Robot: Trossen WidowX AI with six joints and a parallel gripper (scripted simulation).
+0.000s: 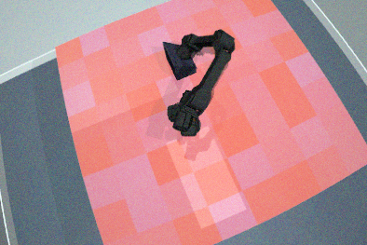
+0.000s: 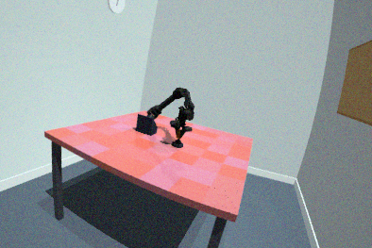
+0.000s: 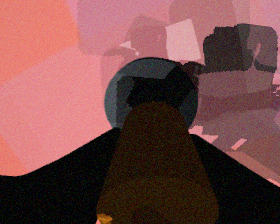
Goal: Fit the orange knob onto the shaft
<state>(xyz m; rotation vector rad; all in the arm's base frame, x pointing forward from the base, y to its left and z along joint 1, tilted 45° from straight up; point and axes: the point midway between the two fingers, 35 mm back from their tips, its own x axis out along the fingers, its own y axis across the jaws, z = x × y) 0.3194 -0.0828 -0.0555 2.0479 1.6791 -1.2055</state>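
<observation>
Right now my gripper tip is 2 cm below the orange knob. Also, from my gripper tip: round dark pedestal: 4 cm below.
</observation>
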